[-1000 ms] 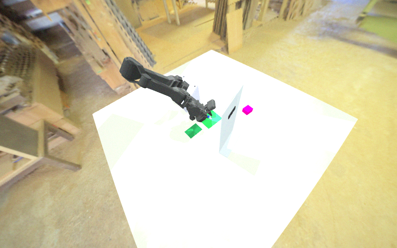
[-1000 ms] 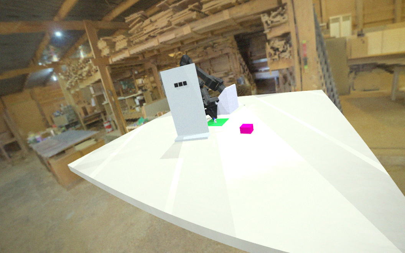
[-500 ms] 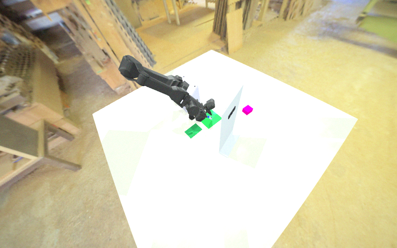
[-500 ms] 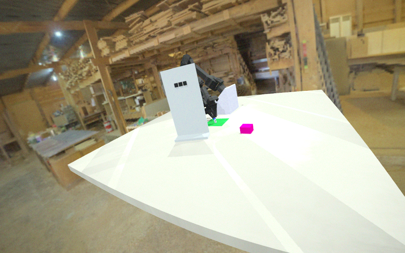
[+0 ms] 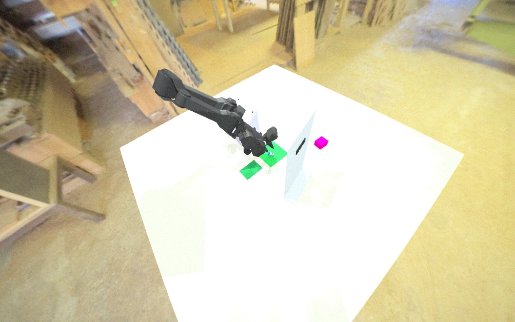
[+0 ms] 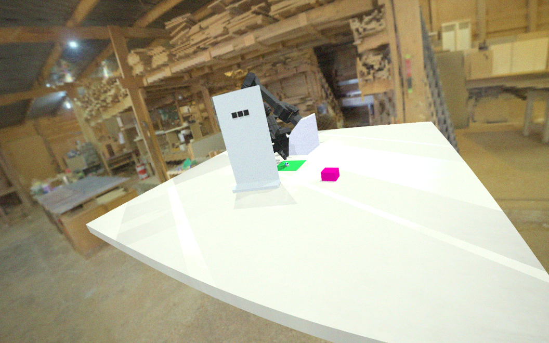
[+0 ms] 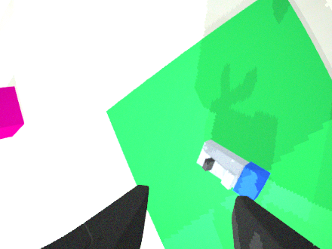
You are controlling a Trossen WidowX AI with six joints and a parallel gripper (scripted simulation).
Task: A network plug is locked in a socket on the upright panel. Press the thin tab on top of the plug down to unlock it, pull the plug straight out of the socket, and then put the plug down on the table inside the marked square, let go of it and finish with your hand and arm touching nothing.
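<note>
My gripper tip is now 1 cm short of the thin pale tab and 2 cm above it. Round my gripper tip: pale panel 20 cm ahead, 2 cm to the right, 12 cm above; blue plug 3 cm below; green patch 3 cm below.
</note>
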